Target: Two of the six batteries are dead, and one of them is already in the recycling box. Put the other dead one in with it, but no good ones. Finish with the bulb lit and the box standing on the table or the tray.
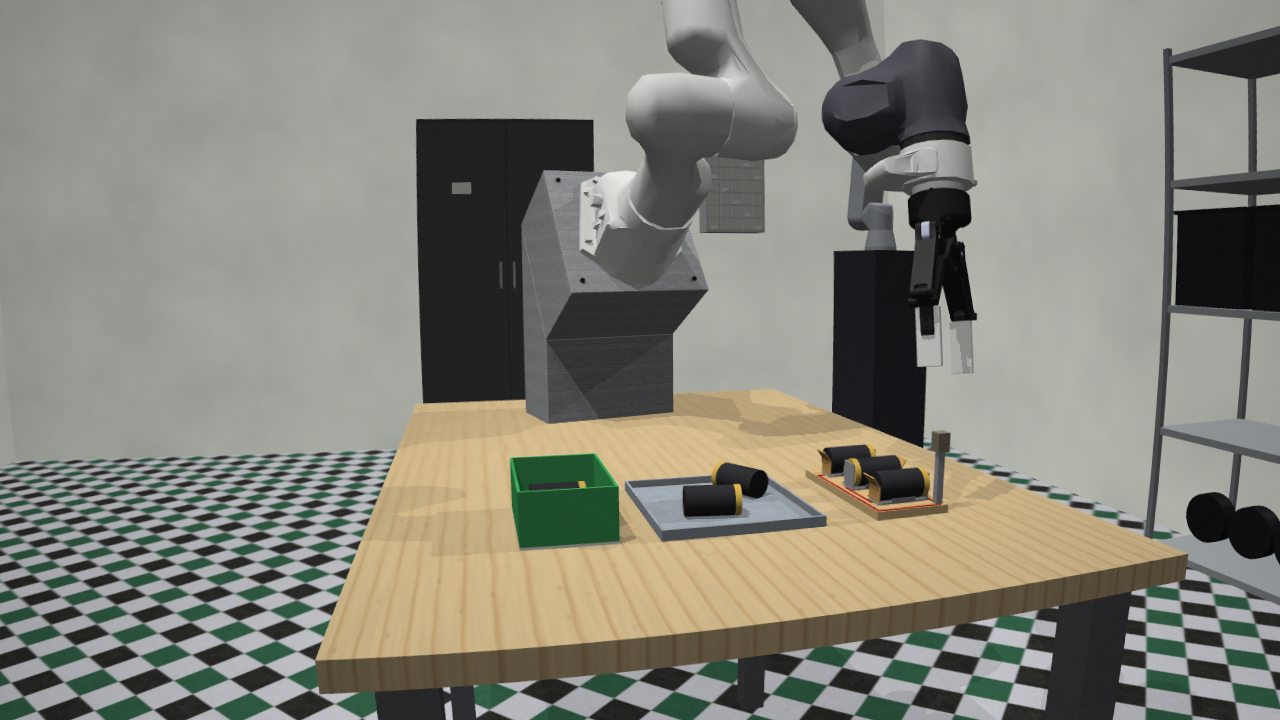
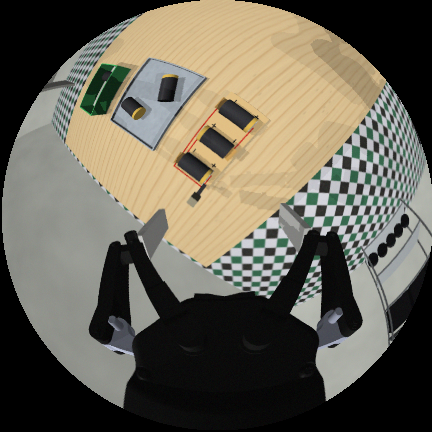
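The green recycling box (image 1: pixel 567 517) (image 2: pixel 92 95) stands on the table with a black battery (image 1: pixel 554 486) (image 2: pixel 106 75) inside. The grey tray (image 1: pixel 742 529) (image 2: pixel 150 131) holds two loose black-and-gold batteries, one (image 1: pixel 711 499) (image 2: pixel 133 107) nearer the box and another (image 1: pixel 741 479) (image 2: pixel 168 88) behind it. Three batteries, the far one (image 1: pixel 846 458) (image 2: pixel 238 115), the middle one (image 1: pixel 877 470) (image 2: pixel 216 142) and the near one (image 1: pixel 900 483) (image 2: pixel 194 167), lie in the wooden holder (image 1: pixel 911 513) (image 2: pixel 260 111). The bulb (image 1: pixel 940 440) (image 2: pixel 194 199) on its post looks dull and unlit. My gripper (image 1: pixel 945 367) (image 2: pixel 222 215) is open and empty, high above the table's right side.
The wooden table (image 1: pixel 716 591) (image 2: pixel 250 55) carries the box, tray and holder. The bulb post (image 1: pixel 938 481) rises at the holder's right end. A metal shelf rack (image 1: pixel 1167 179) stands at the right, beyond the table. A grey robot base (image 1: pixel 617 376) stands at the table's back.
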